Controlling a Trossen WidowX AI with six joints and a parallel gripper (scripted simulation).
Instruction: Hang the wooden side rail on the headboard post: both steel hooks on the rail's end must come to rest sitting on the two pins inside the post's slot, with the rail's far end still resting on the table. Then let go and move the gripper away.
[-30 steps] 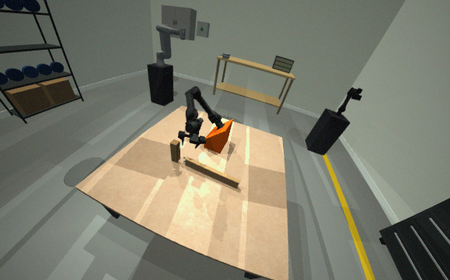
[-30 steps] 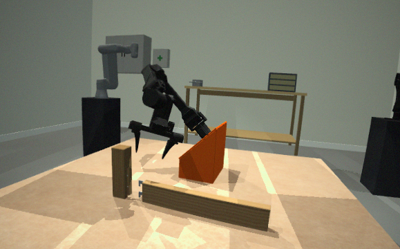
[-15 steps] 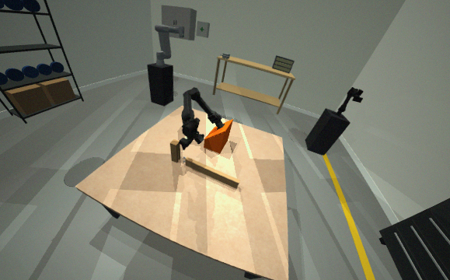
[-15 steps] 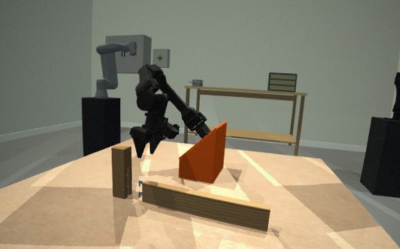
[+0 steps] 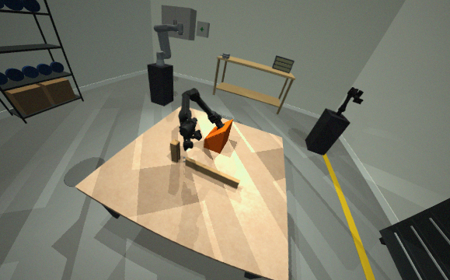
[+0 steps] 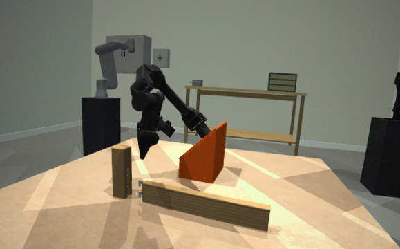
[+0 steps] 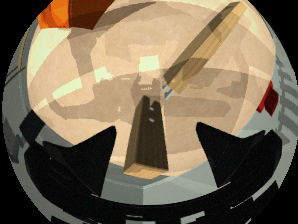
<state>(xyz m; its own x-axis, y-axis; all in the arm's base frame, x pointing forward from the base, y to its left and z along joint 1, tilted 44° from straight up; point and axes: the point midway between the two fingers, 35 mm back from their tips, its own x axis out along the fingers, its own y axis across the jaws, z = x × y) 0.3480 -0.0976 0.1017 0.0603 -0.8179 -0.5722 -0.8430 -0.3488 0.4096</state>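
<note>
Now: gripper tip 20 mm short of the headboard post, 60 mm to the left of it and 70 mm above it.
</note>
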